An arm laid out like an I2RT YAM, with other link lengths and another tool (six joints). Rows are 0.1 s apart.
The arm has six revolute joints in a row. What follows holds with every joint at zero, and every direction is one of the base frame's. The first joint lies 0.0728 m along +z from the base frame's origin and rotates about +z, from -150 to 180 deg. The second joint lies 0.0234 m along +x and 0.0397 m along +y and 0.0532 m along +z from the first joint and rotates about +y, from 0 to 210 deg. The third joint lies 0.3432 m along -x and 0.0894 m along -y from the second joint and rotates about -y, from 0 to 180 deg. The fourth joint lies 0.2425 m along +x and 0.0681 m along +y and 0.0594 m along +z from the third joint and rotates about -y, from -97 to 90 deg. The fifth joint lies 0.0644 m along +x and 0.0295 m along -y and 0.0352 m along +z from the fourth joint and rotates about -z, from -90 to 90 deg. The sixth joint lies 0.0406 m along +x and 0.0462 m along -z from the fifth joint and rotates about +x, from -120 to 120 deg. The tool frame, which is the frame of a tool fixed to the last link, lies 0.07 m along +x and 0.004 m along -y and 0.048 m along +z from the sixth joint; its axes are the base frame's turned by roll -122.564, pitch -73.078 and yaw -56.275 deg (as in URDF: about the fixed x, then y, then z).
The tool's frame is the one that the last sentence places.
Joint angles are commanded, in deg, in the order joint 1, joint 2, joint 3, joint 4, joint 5, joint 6. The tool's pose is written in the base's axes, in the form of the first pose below.
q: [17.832 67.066 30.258 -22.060 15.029 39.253]
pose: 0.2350 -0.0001 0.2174 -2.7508 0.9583 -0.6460
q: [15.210 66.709 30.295 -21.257 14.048 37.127]
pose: 0.2370 -0.0072 0.2199 -2.7424 0.9646 -0.6637
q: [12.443 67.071 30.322 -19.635 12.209 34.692]
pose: 0.2417 -0.0126 0.2208 -2.7304 0.9571 -0.6730
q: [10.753 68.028 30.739 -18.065 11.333 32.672]
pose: 0.2486 -0.0154 0.2226 -2.7294 0.9432 -0.6901
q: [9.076 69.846 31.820 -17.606 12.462 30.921]
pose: 0.2566 -0.0222 0.2242 -2.7579 0.9639 -0.7089
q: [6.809 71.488 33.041 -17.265 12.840 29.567]
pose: 0.2642 -0.0311 0.2261 -2.7696 0.9982 -0.7203
